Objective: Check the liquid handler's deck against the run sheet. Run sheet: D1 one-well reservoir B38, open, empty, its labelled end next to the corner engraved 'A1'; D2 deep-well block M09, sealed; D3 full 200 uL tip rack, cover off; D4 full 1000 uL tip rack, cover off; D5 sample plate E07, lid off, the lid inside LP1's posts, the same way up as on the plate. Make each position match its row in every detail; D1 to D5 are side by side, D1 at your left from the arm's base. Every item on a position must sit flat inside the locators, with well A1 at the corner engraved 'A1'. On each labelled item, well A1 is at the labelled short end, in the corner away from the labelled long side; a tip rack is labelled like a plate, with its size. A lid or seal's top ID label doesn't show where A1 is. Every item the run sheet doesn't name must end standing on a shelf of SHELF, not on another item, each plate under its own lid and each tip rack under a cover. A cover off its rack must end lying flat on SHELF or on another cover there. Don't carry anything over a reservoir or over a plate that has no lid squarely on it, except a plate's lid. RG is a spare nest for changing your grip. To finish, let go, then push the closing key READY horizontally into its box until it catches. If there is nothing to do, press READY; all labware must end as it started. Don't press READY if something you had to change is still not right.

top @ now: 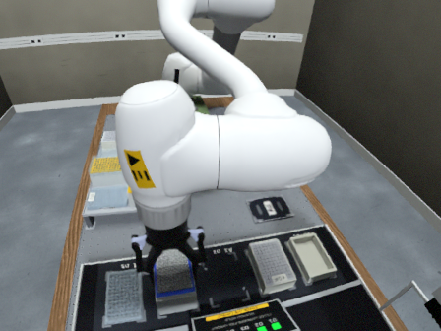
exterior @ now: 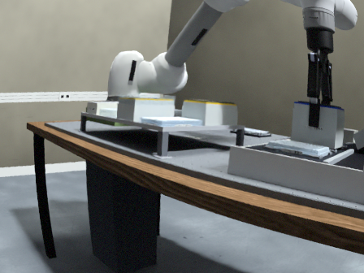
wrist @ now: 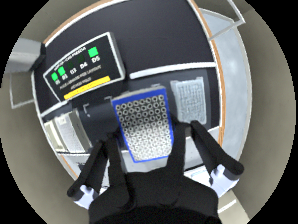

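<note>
Right now the clear sample plate is 10 mm behind my hand, 120 mm to the right of it and 70 mm below it. The rest, counted from my hand: blue-rimmed tip rack 10 mm behind, 10 mm to the right; then deep-well block 10 mm ahead, 250 mm to the left, 50 mm below; then yellow-rimmed tip rack 330 mm behind, 20 mm to the right, 20 mm below.
</note>
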